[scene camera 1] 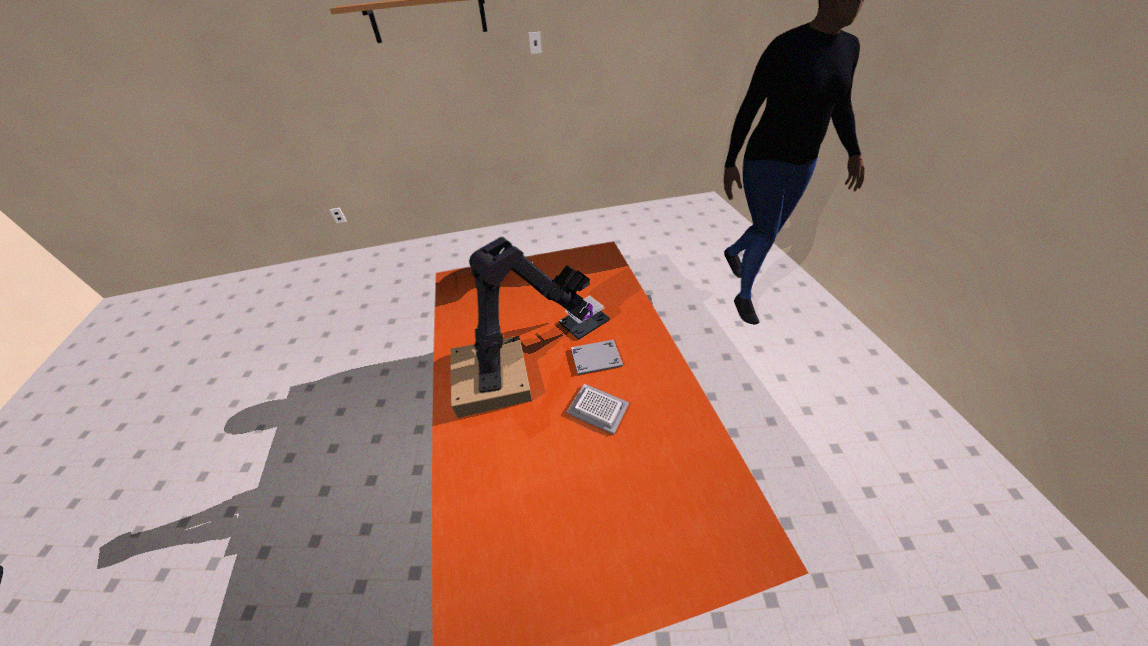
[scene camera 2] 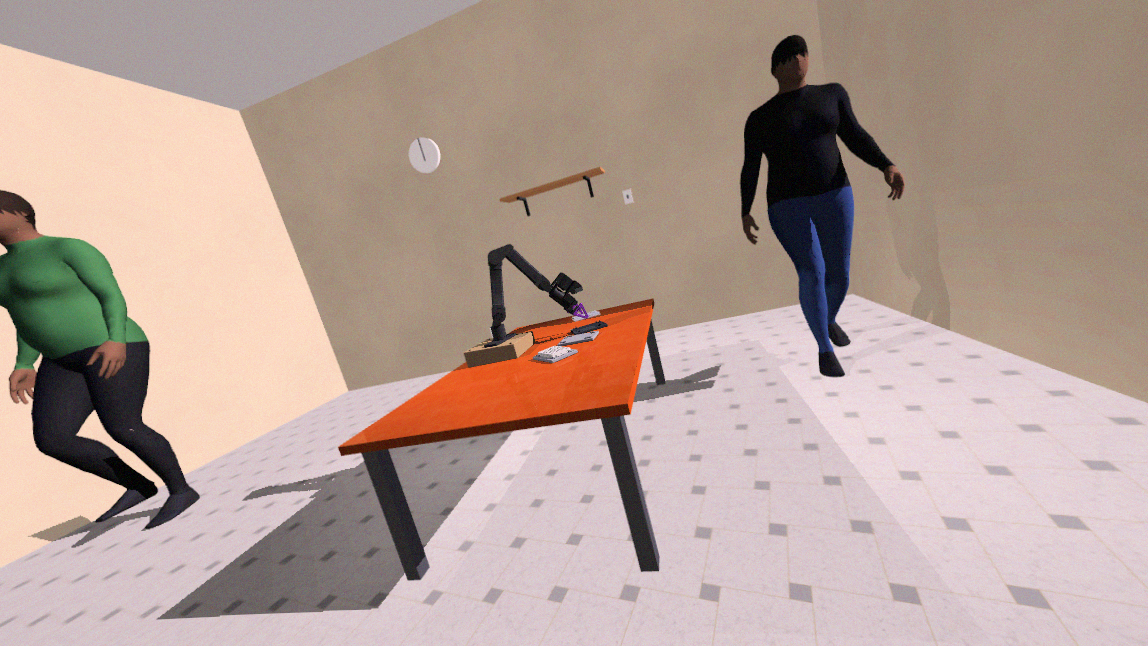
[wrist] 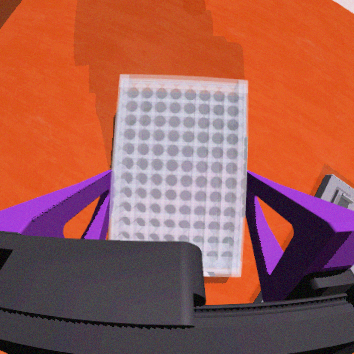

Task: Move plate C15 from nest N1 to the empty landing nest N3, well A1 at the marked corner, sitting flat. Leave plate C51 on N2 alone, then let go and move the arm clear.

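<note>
My gripper has purple fingers and is shut on plate C15, a clear white well plate gripped on its two long sides. The plate is held a little above the orange table, with bare table under it in the wrist view. The dark nest N1 lies just below the gripper with nothing on it. The light grey landing nest N3 lies next to it, and a corner of it shows in the wrist view. Plate C51 sits on nest N2.
The arm stands on a wooden base block. A person in black and blue walks beyond the table's far right. A person in green is at the left wall. A shelf hangs on the back wall.
</note>
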